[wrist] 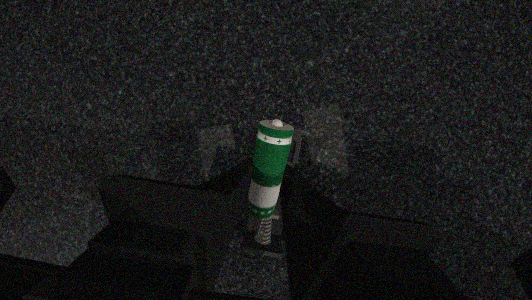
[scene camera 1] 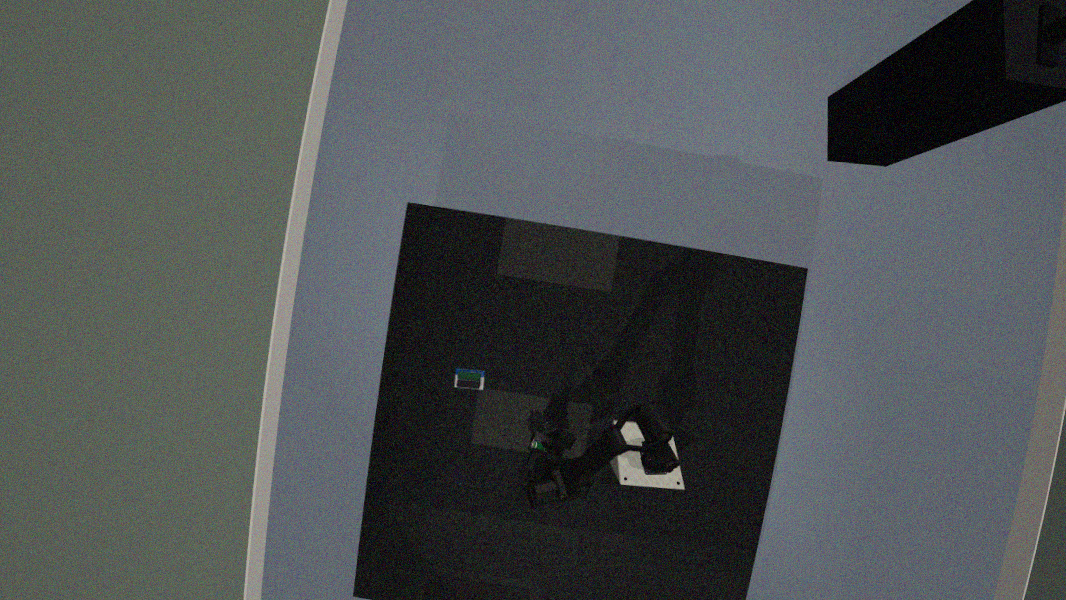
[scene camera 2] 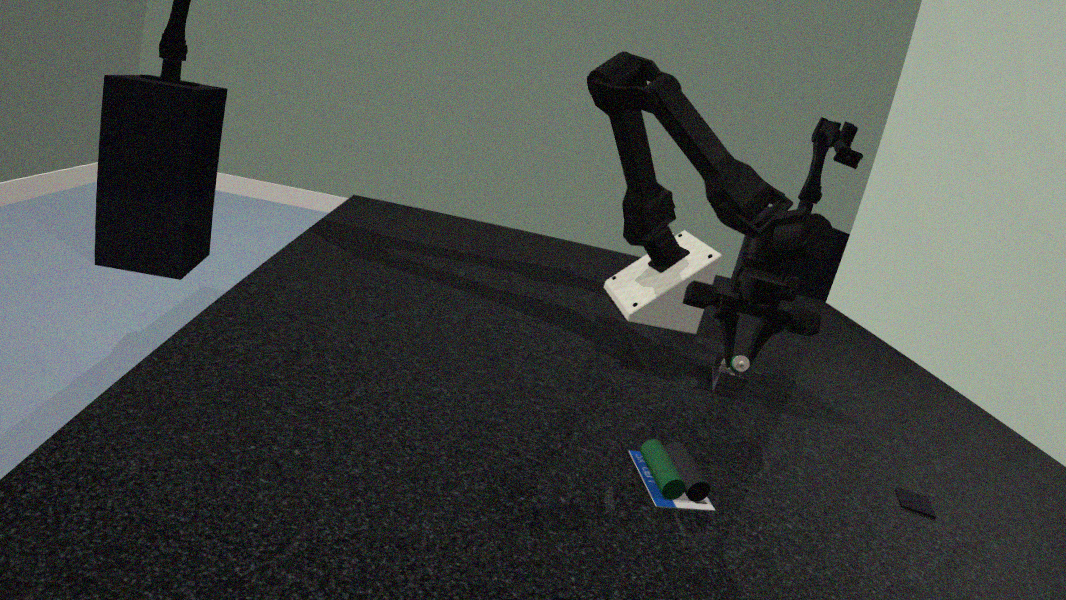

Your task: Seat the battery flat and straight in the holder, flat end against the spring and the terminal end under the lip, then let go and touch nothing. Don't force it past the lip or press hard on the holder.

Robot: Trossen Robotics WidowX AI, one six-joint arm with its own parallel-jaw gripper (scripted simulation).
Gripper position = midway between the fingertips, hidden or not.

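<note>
The gripper (scene camera 2: 736, 369), which also shows in the wrist view (wrist: 267, 166), holds a white battery.
</note>
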